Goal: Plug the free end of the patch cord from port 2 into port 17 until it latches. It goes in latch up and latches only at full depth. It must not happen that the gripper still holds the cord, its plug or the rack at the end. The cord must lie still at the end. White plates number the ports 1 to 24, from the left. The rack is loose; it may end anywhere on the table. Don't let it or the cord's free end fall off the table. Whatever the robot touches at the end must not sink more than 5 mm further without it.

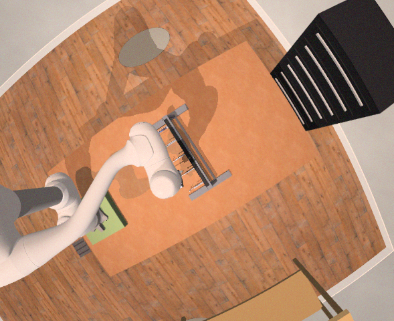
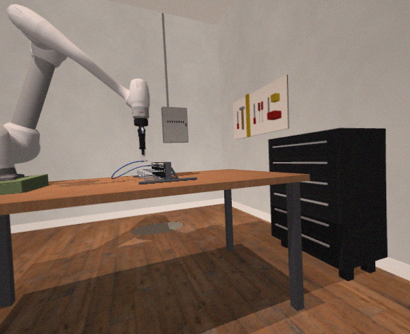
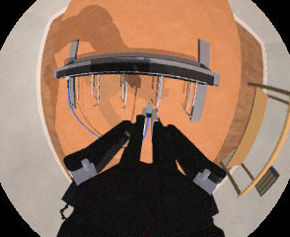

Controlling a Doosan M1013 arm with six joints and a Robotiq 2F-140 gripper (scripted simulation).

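The pale plug lies 10 mm ahead of my hand and 30 mm below it.
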